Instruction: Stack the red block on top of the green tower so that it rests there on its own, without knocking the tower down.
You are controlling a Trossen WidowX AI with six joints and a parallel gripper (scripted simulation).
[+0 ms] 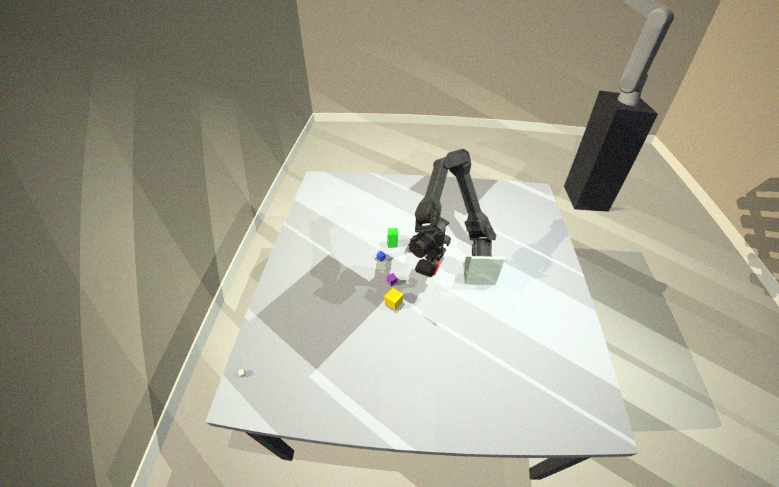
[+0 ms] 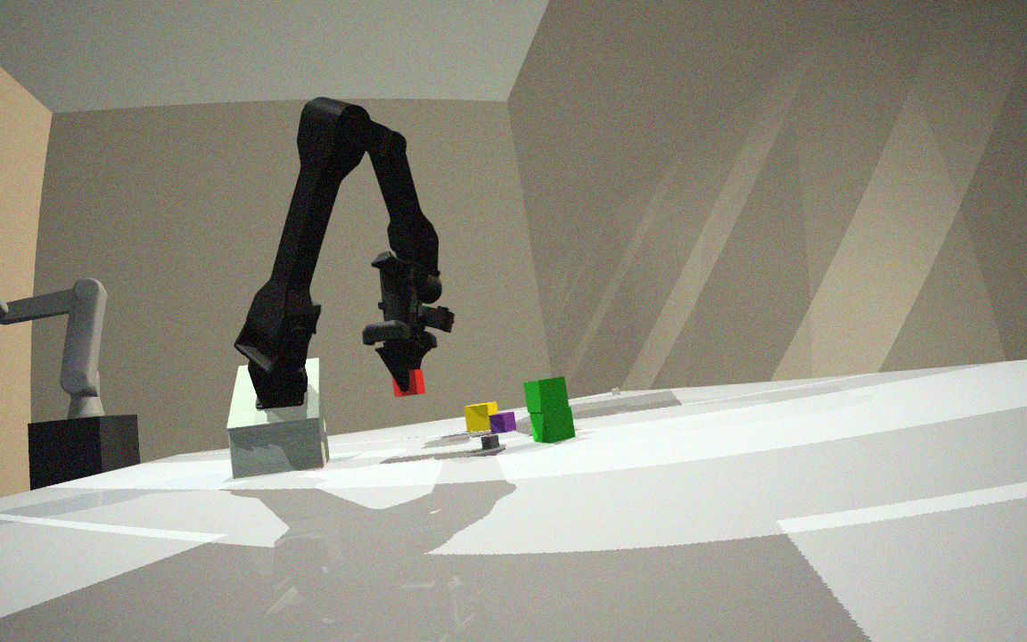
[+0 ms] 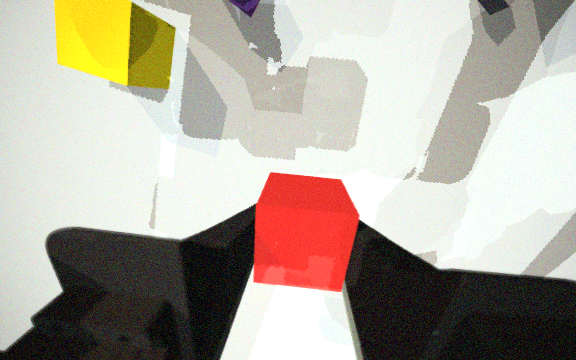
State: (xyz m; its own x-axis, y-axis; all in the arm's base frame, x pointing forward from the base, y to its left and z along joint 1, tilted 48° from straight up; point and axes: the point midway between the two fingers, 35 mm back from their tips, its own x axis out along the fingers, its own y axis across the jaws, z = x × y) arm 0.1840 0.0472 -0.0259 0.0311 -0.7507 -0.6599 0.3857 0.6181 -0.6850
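The tiny grey cube lies 17 cm to the right of my gripper tip, 8 cm below it and 8 cm ahead of it. The rest, counted from my gripper tip: purple cube: 14 cm ahead, 7 cm below; red block: 1 cm above; yellow cube: 13 cm ahead, 9 cm to the left, 6 cm below.
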